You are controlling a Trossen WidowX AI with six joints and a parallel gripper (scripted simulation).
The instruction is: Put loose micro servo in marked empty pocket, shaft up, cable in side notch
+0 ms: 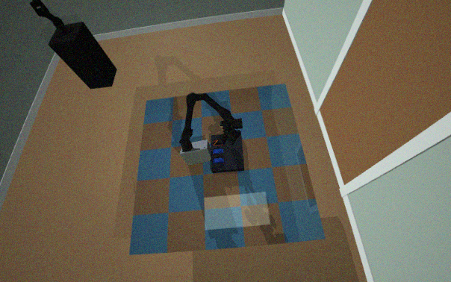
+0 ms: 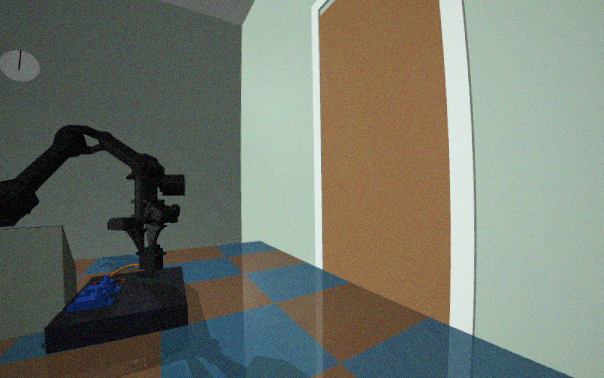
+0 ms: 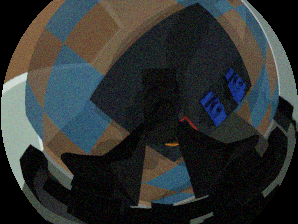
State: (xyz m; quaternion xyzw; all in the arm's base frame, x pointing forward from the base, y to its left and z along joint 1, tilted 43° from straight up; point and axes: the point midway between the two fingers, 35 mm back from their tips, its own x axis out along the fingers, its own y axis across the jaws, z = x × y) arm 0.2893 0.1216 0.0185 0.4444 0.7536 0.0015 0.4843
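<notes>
The dark robot deck is 1 cm ahead of my gripper tip, 7 cm to the right of it and 10 cm below it.
</notes>
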